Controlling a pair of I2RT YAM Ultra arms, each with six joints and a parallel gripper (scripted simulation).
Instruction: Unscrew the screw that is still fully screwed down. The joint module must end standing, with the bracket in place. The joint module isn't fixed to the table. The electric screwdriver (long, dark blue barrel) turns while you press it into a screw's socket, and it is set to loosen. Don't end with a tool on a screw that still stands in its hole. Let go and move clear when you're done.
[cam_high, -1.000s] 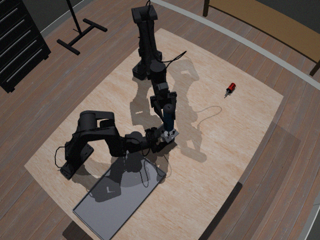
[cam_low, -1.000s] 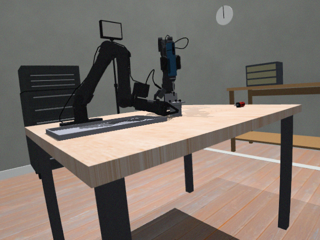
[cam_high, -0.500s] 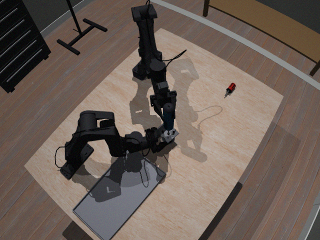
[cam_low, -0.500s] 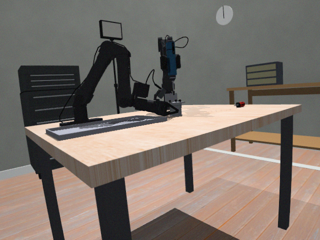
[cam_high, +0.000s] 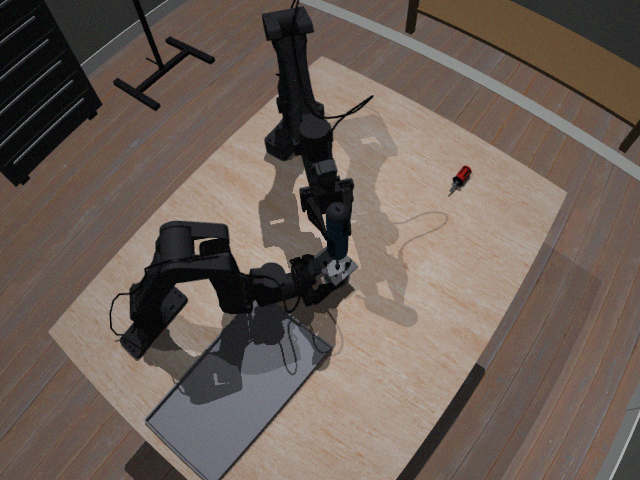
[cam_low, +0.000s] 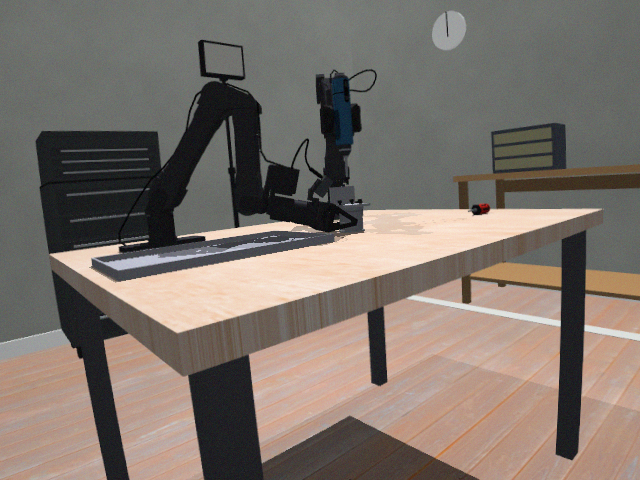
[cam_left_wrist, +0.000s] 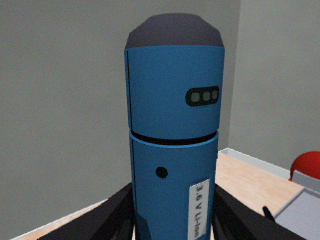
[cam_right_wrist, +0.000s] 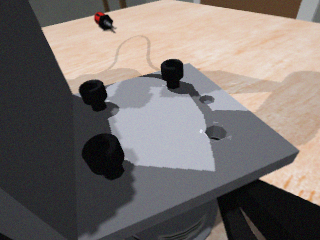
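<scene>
My right hand is 50 mm below the grey bracket. The rest, counted from my right hand: shallow grey tray 50 mm behind, 350 mm to the right, 20 mm below; then small red-handled screwdriver 150 mm ahead, 410 mm to the left, 10 mm below.
</scene>
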